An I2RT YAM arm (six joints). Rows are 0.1 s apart.
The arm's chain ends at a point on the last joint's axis. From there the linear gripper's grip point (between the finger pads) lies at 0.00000 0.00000 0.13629 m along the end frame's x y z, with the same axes.
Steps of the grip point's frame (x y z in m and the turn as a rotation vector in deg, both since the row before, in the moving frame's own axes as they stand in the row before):
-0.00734, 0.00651, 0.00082, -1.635, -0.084, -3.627
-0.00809, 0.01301, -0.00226, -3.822, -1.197, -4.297
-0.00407, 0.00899, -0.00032, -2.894, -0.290, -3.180
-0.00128, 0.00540, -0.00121, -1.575, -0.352, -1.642
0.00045, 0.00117, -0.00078, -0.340, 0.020, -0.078
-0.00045, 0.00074, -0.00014, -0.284, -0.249, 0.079
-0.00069, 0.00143, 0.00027, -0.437, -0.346, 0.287
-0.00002, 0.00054, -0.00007, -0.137, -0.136, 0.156
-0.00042, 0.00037, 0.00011, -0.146, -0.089, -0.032
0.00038, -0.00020, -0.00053, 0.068, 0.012, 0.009
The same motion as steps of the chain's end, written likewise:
-0.00726, 0.00262, 0.00088, -1.635, -0.084, -3.627
-0.00559, 0.00383, -0.00193, -3.822, -1.197, -4.297
-0.00357, 0.00209, -0.00014, -2.894, -0.290, -3.180
-0.00050, 0.00164, -0.00116, -1.575, -0.352, -1.642
0.00040, 0.00036, -0.00078, -0.340, 0.020, -0.078
0.00014, 0.00006, -0.00014, -0.284, -0.249, 0.079
0.00014, 0.00039, 0.00028, -0.437, -0.346, 0.287
0.00030, 0.00021, -0.00007, -0.137, -0.136, 0.156
-0.00021, 0.00002, 0.00011, -0.146, -0.089, -0.032
0.00035, -0.00004, -0.00053, 0.068, 0.012, 0.009

